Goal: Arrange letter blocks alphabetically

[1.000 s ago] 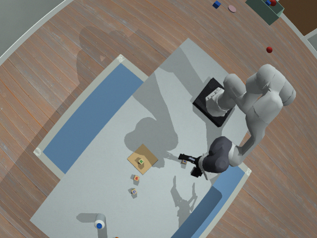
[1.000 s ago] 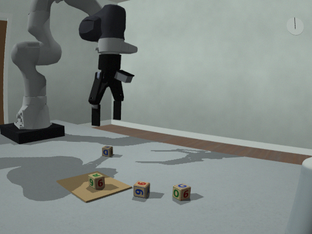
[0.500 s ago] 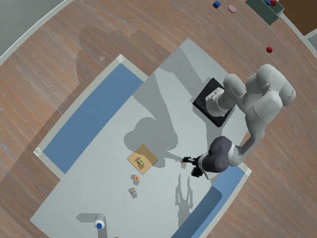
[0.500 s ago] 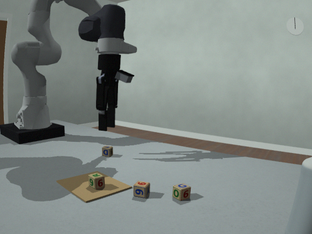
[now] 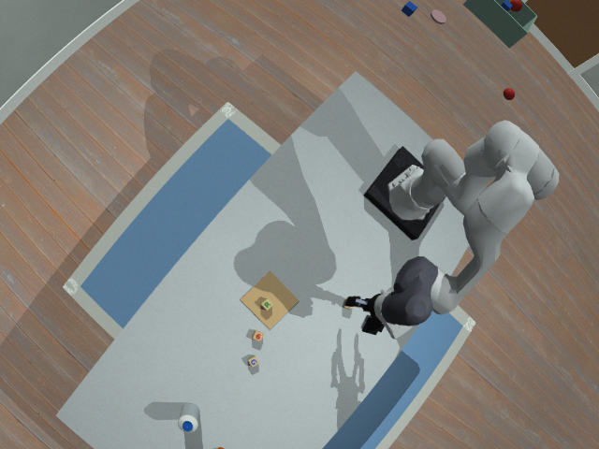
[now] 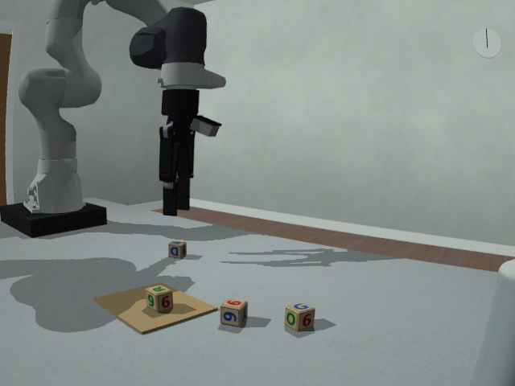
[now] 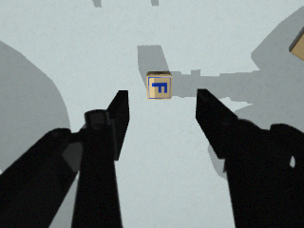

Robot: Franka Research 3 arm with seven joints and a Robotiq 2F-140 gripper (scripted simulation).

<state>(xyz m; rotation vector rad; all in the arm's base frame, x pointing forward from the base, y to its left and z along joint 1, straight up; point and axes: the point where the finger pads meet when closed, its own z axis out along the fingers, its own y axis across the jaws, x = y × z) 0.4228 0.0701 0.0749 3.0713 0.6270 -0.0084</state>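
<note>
Now: hand 11 cm above the block. The rest, counted from my hand: tan mat (16 cm ahead, 21 cm to the right, 12 cm below).
</note>
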